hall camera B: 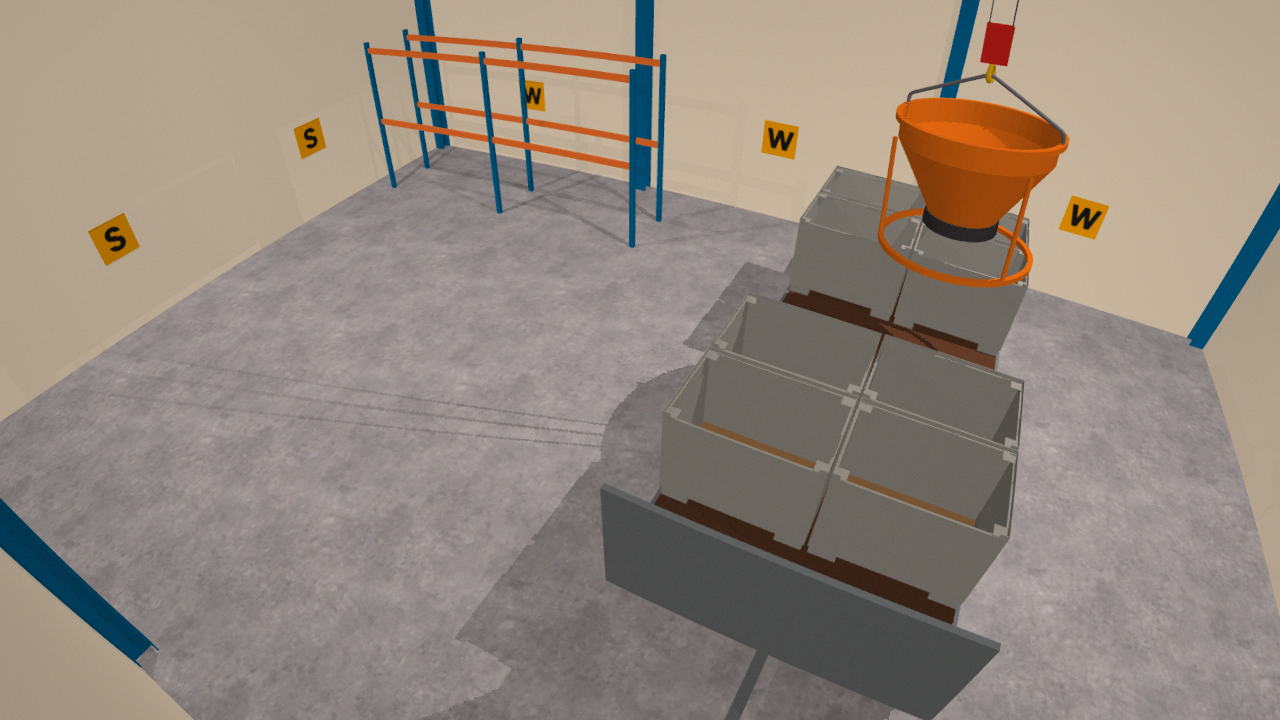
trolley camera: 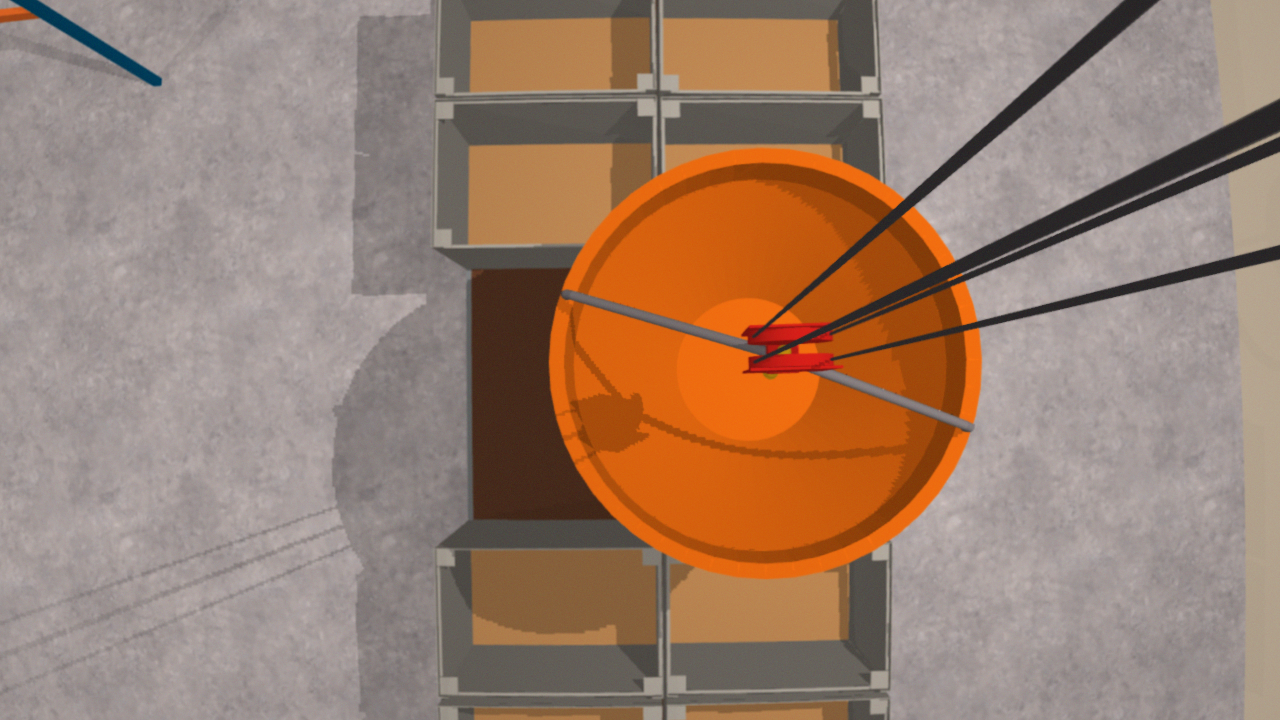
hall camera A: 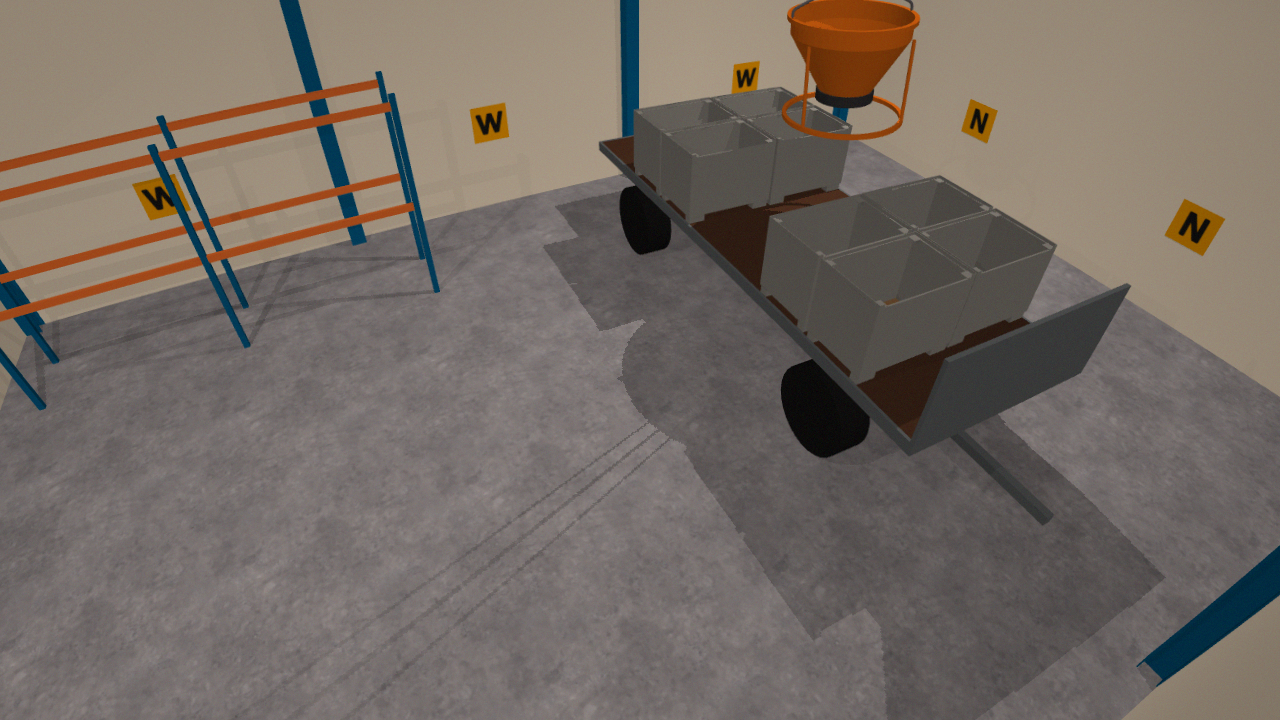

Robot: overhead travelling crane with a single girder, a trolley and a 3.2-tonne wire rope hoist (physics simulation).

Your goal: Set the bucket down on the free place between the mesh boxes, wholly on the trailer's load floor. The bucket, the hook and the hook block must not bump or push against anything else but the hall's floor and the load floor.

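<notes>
The orange bucket (hall camera A: 845,62) (hall camera B: 975,170) (trolley camera: 760,501) hangs upright in the air, above the trailer. My hook (hall camera B: 990,75), under the red hook block (hall camera B: 998,43) (trolley camera: 805,362), holds the bucket's grey bail. The hook is above the frame in hall camera A. The brown load floor (hall camera A: 738,241) (hall camera B: 841,311) (trolley camera: 519,394) shows between two groups of grey mesh boxes (hall camera A: 729,179) (hall camera B: 760,456) (trolley camera: 546,532). In the trolley camera the bucket hides the right part of that gap, overlaps boxes on both sides and extends past their right edge.
The trailer's grey headboard (hall camera A: 1029,367) (hall camera B: 787,600) stands at its drawbar end. A blue and orange rack (hall camera A: 201,228) (hall camera B: 490,134) stands away from the trailer, near the W wall. Blue columns (hall camera A: 629,67) (hall camera B: 644,89) stand along the walls.
</notes>
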